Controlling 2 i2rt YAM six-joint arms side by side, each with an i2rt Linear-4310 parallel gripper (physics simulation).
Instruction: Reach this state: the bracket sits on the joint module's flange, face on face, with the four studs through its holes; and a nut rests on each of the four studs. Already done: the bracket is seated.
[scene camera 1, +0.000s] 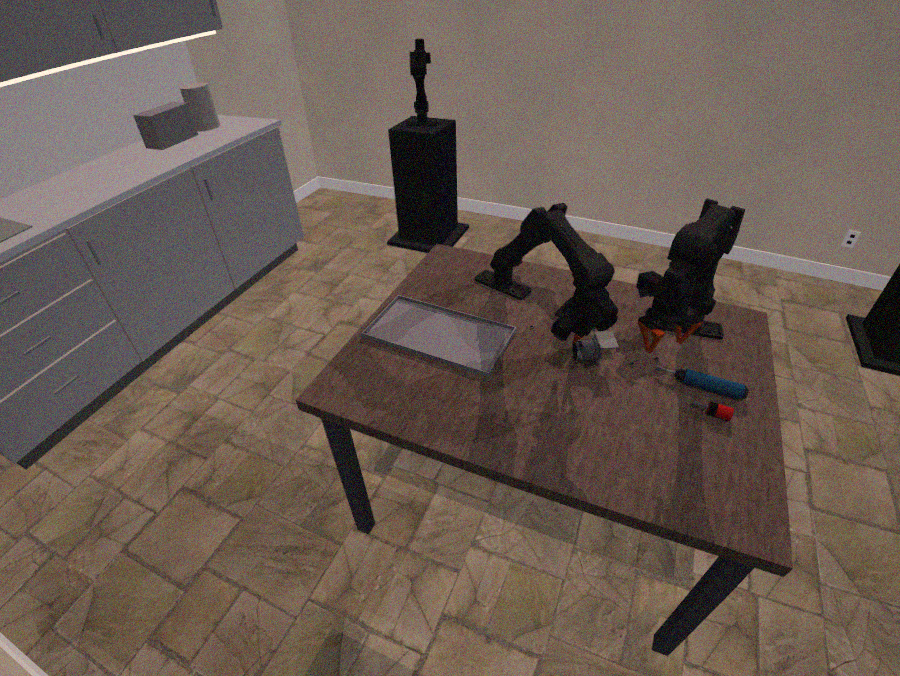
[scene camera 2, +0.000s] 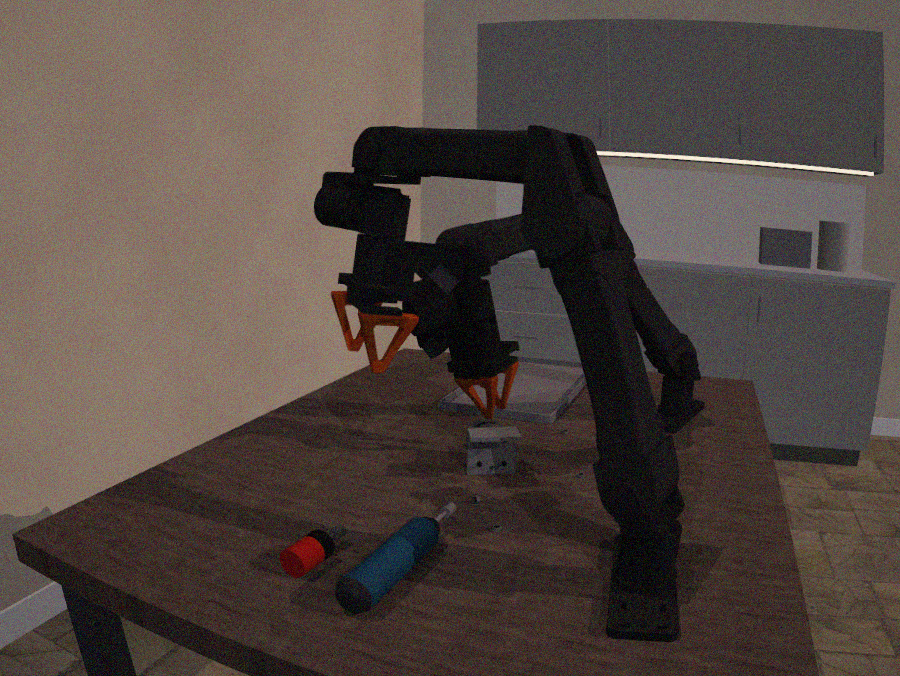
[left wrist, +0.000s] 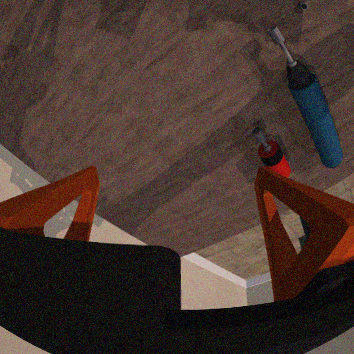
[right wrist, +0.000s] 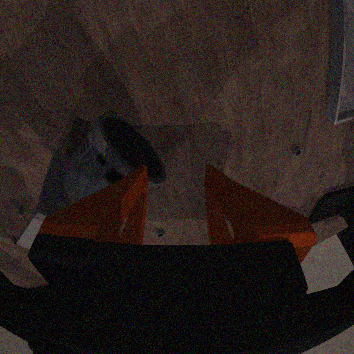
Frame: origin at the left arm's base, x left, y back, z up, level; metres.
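Seen in the pictures: left gripper, fingertip midpoint: (scene camera 1: 663, 347) (scene camera 2: 365, 361) (left wrist: 176, 175); right gripper, fingertip midpoint: (scene camera 1: 569, 338) (scene camera 2: 495, 413) (right wrist: 175, 173); left arm's base, link origin: (scene camera 1: 688, 327) (scene camera 2: 642, 585); right arm's base, link origin: (scene camera 1: 502, 285) (scene camera 2: 674, 416) (right wrist: 347, 197).
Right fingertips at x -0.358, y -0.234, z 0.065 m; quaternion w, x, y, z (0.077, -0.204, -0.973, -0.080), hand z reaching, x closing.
Observation:
Pixels of each thing's middle, then the offset from my right fingertips to it.
- joint module, body centre: (right wrist: 100, 178) (scene camera 2: 489, 445) (scene camera 1: 587, 349) dx +0.056, dy +0.004, dz -0.032 m
- grey bracket, body centre: (right wrist: 70, 210) (scene camera 2: 493, 455) (scene camera 1: 603, 348) dx +0.100, dy +0.018, dz -0.029 m
- blue driver, body centre: (scene camera 2: 405, 549) (left wrist: 312, 105) (scene camera 1: 700, 380) dx +0.365, dy -0.024, dz -0.045 m
- short red driver, body centre: (scene camera 2: 317, 546) (left wrist: 269, 152) (scene camera 1: 711, 408) dx +0.387, dy -0.120, dz -0.048 m
- shallow grey tray, body centre: (scene camera 2: 527, 384) (scene camera 1: 439, 332) dx -0.386, dy -0.004, dz -0.057 m
The joint module (scene camera 1: 585, 350) (right wrist: 85, 167) lies on its side on the table, its dark open end showing in the right wrist view. The grey bracket (scene camera 1: 606, 339) (scene camera 2: 494, 434) (right wrist: 31, 231) is at its other end; two dark spots show on the bracket's face, too small to read as studs or nuts. Small dark nuts lie loose on the table, one (scene camera 2: 476, 499) (left wrist: 303, 6) near the blue driver's tip, others (right wrist: 297, 149) (right wrist: 160, 232) in the right wrist view. My right gripper (scene camera 2: 496, 412) (right wrist: 175, 173) is partly open and empty, just above the module. My left gripper (scene camera 1: 664, 346) (scene camera 2: 365, 360) (left wrist: 176, 175) is wide open, empty, high above the table.
A blue driver (scene camera 1: 711, 384) (scene camera 2: 389, 563) (left wrist: 317, 122) and a short red driver (scene camera 1: 720, 411) (scene camera 2: 307, 553) (left wrist: 276, 162) lie on the table. A shallow grey tray (scene camera 1: 424, 355) (scene camera 2: 542, 416) (right wrist: 344, 121) stands beyond the module in scene camera 2. The two arms are close together there.

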